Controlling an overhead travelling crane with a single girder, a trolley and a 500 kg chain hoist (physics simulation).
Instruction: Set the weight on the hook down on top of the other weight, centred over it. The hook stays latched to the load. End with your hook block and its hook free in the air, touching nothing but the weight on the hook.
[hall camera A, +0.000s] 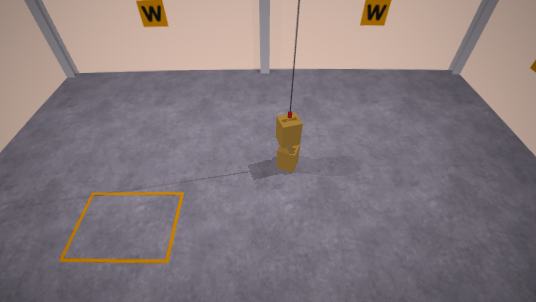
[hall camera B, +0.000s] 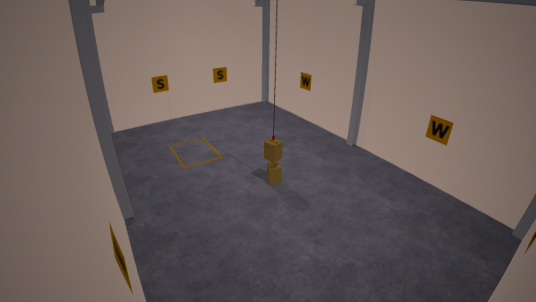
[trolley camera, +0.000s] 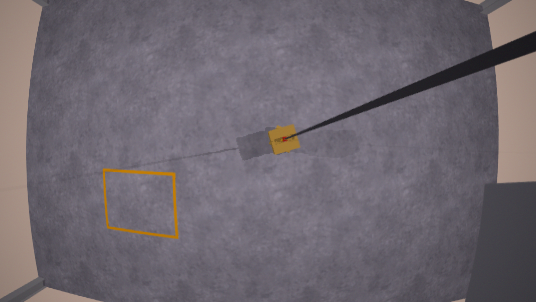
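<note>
My red hook block (hall camera A: 290, 115) (hall camera B: 273, 137) (trolley camera: 284, 139) hangs on the chain and is latched to the top of a yellow block-shaped weight (hall camera A: 290, 136) (hall camera B: 273, 151) (trolley camera: 293, 145). This weight hangs upright, close above the other yellow weight (hall camera A: 287, 161) (hall camera B: 274, 176), which stands on the floor turned at a different angle. A narrow gap shows between them at the sides; whether they touch in the middle is too small to tell. In the trolley view the upper weight hides nearly all of the lower one, with small corners of it showing around the edges.
An orange square outline (hall camera A: 137, 193) (hall camera B: 202, 162) (trolley camera: 175, 205) is marked on the floor, apart from the weights. Walls with letter signs and grey columns (hall camera A: 264, 40) (hall camera B: 361, 75) stand around the floor. Shadows fall on both sides of the lower weight.
</note>
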